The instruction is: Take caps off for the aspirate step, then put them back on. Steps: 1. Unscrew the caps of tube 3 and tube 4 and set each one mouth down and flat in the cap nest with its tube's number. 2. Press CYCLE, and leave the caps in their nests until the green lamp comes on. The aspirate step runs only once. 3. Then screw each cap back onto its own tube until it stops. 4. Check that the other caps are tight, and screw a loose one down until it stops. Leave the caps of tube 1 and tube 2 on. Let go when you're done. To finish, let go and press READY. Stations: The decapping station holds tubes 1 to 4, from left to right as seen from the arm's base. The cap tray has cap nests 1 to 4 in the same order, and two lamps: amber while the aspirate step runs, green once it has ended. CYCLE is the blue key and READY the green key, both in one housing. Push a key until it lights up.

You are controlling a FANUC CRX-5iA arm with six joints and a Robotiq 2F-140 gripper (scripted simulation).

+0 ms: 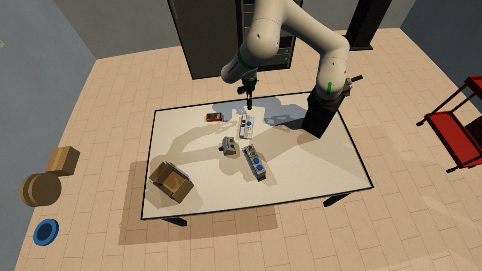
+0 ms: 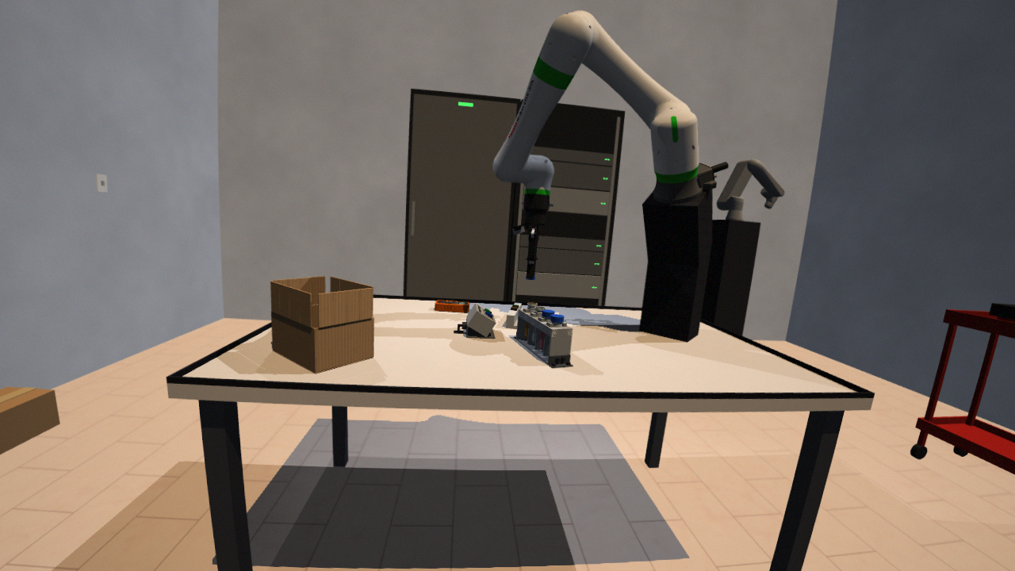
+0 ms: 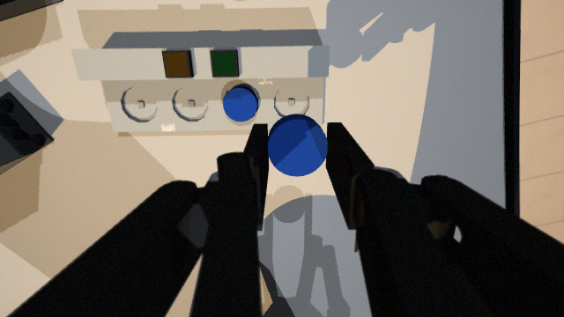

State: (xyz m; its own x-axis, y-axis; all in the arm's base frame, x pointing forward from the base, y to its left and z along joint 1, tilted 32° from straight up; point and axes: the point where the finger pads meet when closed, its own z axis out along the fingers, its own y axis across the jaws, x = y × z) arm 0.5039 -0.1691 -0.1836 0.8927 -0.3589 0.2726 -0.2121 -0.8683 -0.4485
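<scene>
Right now the blue cycle key is 26 cm to the left of my hand, 16 cm ahead of it and 12 cm below it. Also, from my hand: key housing 24 cm to the left, 18 cm ahead, 13 cm below; green ready key 22 cm to the left, 16 cm ahead, 12 cm below; blue cap 17 cm below, 5 cm to the left, 1 cm ahead.
</scene>
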